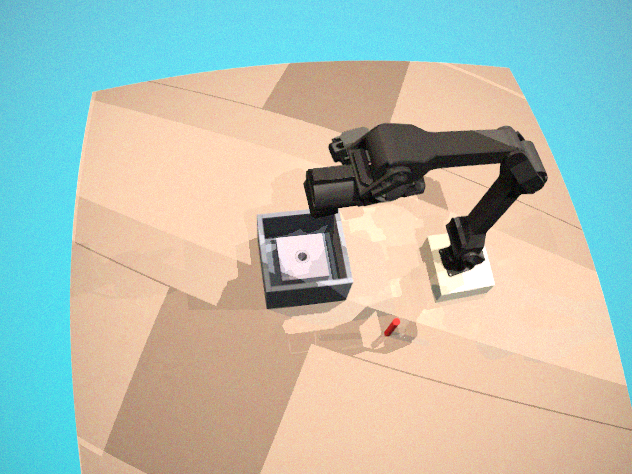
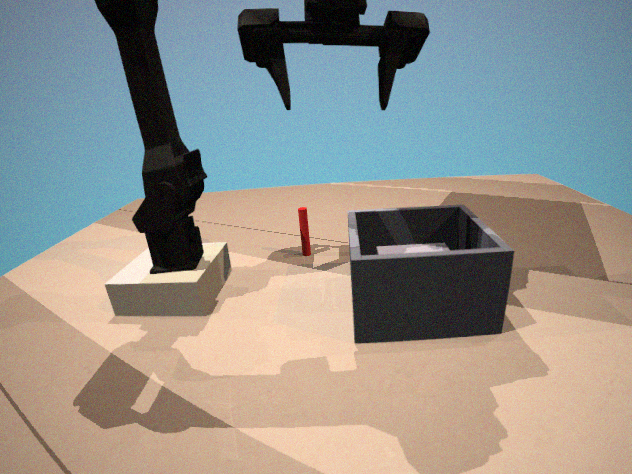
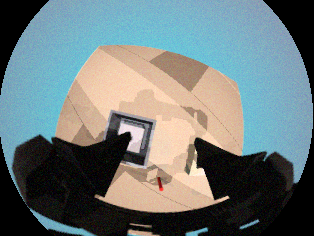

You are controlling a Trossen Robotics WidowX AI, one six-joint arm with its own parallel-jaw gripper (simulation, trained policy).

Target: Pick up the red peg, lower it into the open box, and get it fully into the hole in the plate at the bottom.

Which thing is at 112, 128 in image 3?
A dark grey box.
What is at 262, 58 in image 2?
The gripper.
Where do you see a light grey plate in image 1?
301, 259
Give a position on a dark grey box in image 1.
270, 226
